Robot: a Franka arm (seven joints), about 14 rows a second.
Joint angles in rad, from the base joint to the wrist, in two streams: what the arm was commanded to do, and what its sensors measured. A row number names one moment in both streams.
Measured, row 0:
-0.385, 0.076, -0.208, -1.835, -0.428, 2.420, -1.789
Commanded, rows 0 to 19:
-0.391, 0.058, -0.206, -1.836, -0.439, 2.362, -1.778
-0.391, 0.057, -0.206, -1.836, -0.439, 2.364, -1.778
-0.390, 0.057, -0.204, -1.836, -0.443, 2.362, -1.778
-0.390, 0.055, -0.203, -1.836, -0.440, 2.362, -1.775
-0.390, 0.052, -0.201, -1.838, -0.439, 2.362, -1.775
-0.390, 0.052, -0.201, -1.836, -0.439, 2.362, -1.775
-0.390, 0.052, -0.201, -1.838, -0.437, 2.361, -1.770
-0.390, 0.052, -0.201, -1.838, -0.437, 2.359, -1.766
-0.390, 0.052, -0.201, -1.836, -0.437, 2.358, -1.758
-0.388, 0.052, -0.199, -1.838, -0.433, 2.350, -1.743
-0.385, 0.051, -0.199, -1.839, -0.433, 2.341, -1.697
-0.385, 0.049, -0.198, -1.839, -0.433, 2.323, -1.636
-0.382, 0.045, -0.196, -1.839, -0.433, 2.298, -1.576
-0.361, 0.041, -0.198, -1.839, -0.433, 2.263, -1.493
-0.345, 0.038, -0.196, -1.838, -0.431, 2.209, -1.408
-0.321, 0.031, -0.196, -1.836, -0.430, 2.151, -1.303
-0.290, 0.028, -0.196, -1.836, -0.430, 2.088, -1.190
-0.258, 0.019, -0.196, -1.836, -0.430, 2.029, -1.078
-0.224, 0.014, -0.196, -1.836, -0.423, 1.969, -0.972
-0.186, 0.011, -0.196, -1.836, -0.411, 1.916, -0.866
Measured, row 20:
-0.249, 0.041, -0.194, -1.824, -0.424, 2.015, -1.048
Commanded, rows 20 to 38:
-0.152, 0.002, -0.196, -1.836, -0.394, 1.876, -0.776
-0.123, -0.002, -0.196, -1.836, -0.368, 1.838, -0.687
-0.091, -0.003, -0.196, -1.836, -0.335, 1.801, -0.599
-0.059, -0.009, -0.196, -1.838, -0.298, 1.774, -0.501
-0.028, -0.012, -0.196, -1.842, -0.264, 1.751, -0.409
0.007, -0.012, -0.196, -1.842, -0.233, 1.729, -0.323
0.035, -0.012, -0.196, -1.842, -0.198, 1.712, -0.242
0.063, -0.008, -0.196, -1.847, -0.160, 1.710, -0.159
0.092, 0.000, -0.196, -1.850, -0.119, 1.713, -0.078
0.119, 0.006, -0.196, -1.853, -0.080, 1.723, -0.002
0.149, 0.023, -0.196, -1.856, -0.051, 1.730, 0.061
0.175, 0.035, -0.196, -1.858, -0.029, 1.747, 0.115
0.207, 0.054, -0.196, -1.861, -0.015, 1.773, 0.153
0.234, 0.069, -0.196, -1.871, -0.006, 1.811, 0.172
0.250, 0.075, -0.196, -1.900, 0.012, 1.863, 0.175
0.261, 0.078, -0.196, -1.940, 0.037, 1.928, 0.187
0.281, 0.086, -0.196, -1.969, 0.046, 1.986, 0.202
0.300, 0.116, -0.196, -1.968, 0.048, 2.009, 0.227
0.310, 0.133, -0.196, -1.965, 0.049, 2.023, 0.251
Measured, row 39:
0.280, 0.115, -0.185, -1.945, 0.026, 1.972, 0.208
